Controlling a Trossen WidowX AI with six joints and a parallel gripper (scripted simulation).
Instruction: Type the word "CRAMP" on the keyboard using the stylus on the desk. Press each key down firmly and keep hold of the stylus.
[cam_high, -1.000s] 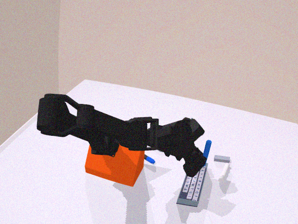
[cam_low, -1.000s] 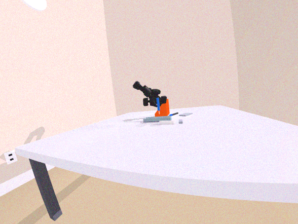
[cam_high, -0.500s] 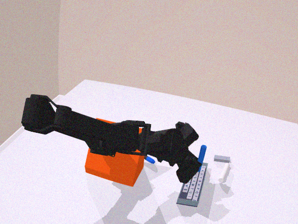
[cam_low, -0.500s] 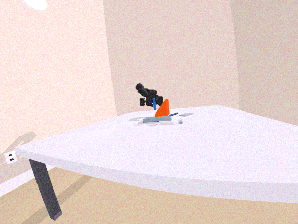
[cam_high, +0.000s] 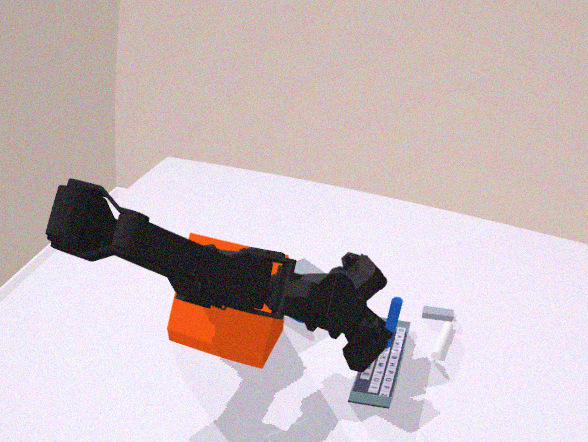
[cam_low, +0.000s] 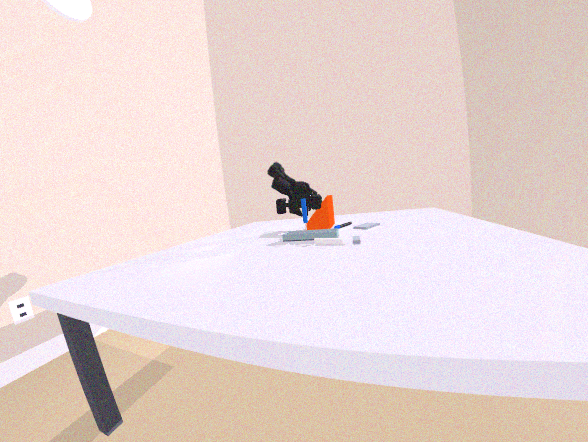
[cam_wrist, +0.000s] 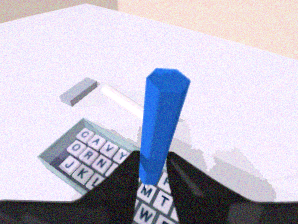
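Right now my gripper tip is 20 mm above the blue stylus. Round my gripper tip: grey block (80 mm ahead, 190 mm to the left, 80 mm below); blue pen (200 mm behind, 100 mm to the left, 80 mm below); white stick (100 mm ahead, 110 mm to the left, 80 mm below).
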